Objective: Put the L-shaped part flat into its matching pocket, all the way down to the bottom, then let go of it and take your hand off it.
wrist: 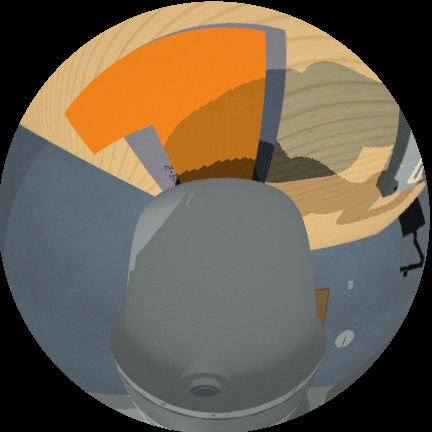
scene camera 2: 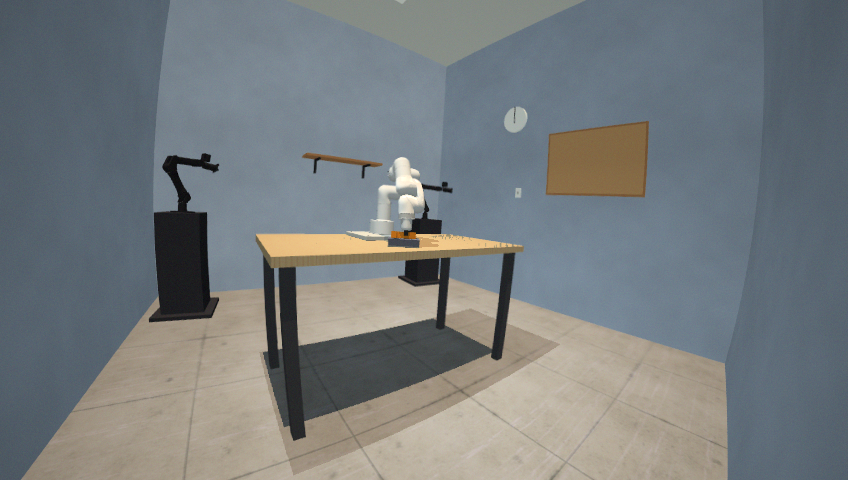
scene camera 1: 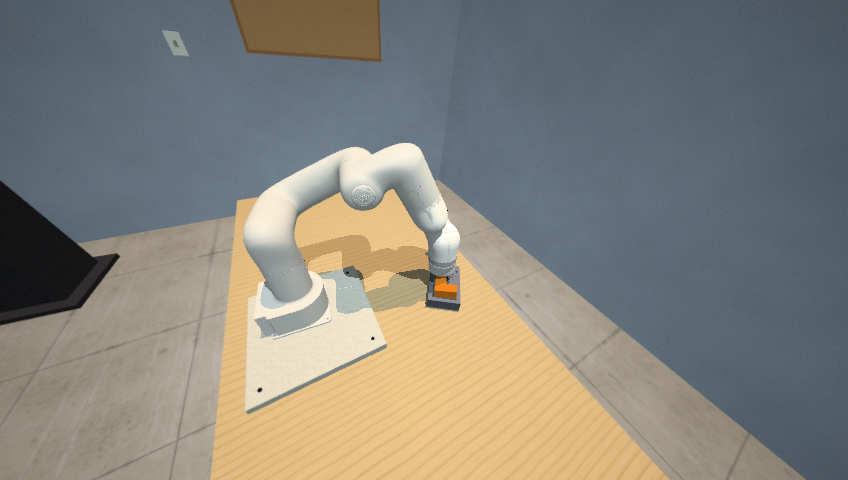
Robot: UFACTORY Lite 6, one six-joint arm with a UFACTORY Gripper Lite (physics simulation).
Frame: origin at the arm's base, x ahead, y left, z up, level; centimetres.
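Seen in the pictures: hand, its tool point: [wrist: 217, 185] [scene camera 2: 406, 233] [scene camera 1: 441, 274]; arm's base, origin of its link: [scene camera 2: 382, 233] [scene camera 1: 303, 308].
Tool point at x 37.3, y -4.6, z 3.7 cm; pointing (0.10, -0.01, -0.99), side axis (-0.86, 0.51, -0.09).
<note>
Pixels of each thing's top centre, then the offset from my tool point to it. Level surfaces: height alone.
- orange L-shaped part, centre of its top: [wrist: 177, 192] [scene camera 1: 447, 275] [scene camera 2: 404, 231] dx +0.8, dy -1.7, dz +1.2 cm
- dark grey pocket block, centre of its top: [wrist: 196, 150] [scene camera 1: 444, 281] [scene camera 2: 404, 238] dx +0.7, dy -1.4, dz -2.0 cm
- wooden table, height of its surface: dz -5.7 cm
The orange L-shaped part [scene camera 1: 445, 290] [scene camera 2: 395, 235] [wrist: 210, 75] lies about level over the dark grey pocket block [scene camera 1: 443, 305] [scene camera 2: 403, 243] [wrist: 275, 50]. Its orange sides show above the block's rim in both scene views. The part covers most of the pocket, so I cannot tell whether its lower edge is inside or just above the opening. My gripper [scene camera 1: 442, 278] [scene camera 2: 406, 233] [wrist: 217, 175] points down and is shut on one arm of the part. The fingertips are mostly hidden in the wrist view.
The block stands on the wooden table [scene camera 1: 416, 386] [scene camera 2: 339, 249], near its long edge. The robot's pale base plate [scene camera 1: 333, 362] lies to the left in scene camera 1. Black pedestals [scene camera 2: 181, 261] with dark arms stand beyond the table.
</note>
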